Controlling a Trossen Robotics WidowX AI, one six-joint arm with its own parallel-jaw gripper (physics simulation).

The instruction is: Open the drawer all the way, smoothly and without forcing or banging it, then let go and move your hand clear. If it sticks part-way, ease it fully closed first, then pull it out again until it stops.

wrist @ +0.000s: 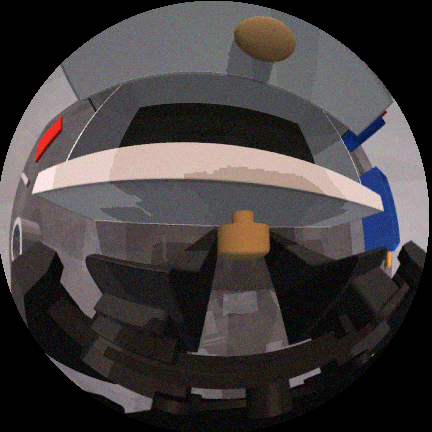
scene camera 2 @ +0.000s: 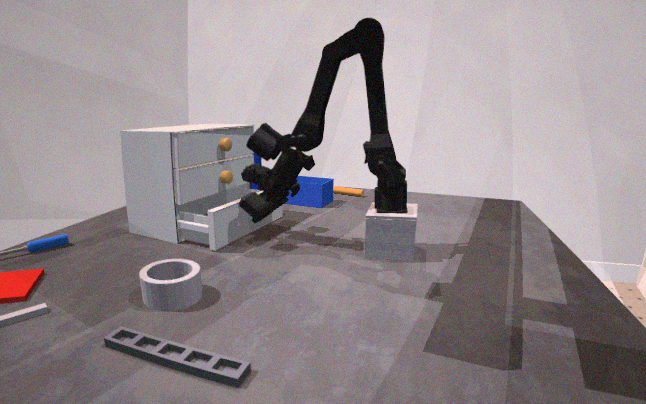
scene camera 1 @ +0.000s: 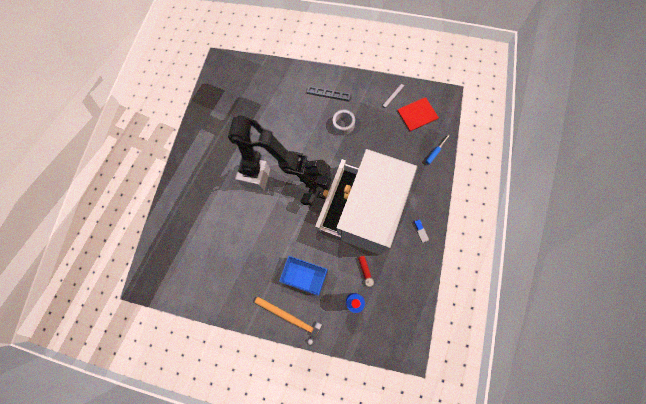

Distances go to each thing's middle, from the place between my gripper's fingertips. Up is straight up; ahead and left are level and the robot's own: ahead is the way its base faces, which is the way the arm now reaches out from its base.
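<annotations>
Starting from my hand, I find the blue bin [scene camera 1: 303, 275] 34 cm to the right of it and 5 cm behind it. The grey ring [scene camera 2: 172, 284] is 35 cm to the left of my hand, 4 cm ahead of it and 1 cm below it. With the dark rack [scene camera 2: 222, 369], it is 51 cm to the left of my hand and 5 cm behind it, and 3 cm below. The red block [scene camera 1: 419, 113] is 38 cm ahead of my hand and 44 cm to the left of it, and 3 cm below it.
</annotations>
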